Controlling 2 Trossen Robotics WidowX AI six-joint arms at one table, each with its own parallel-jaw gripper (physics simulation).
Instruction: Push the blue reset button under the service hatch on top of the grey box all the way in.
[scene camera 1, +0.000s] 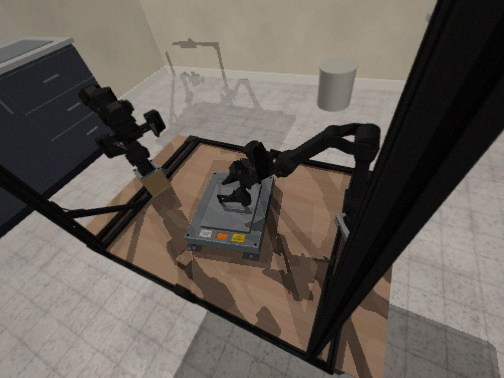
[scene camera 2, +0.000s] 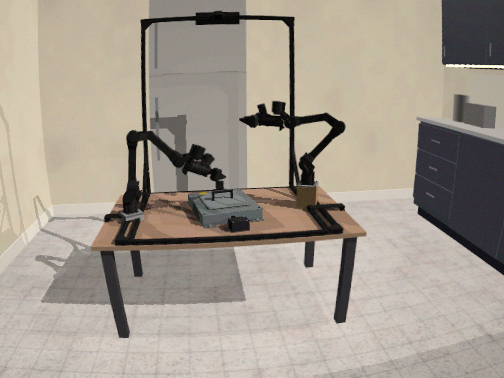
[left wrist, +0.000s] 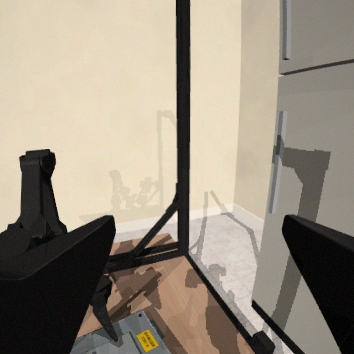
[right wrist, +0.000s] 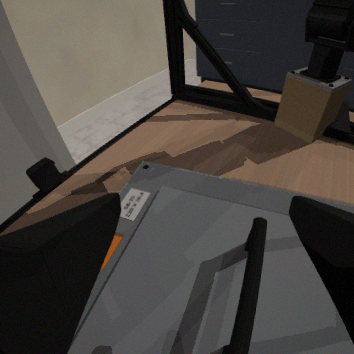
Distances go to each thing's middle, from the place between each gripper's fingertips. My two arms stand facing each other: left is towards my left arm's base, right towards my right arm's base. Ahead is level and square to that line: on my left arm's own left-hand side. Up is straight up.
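From my left hand, the service hatch (scene camera 1: 226, 215) is 13 cm to the right of it, 12 cm ahead of it and 37 cm below it.
Measured from my right hand, the hatch is 100 mm below, and it is 40 mm ahead.
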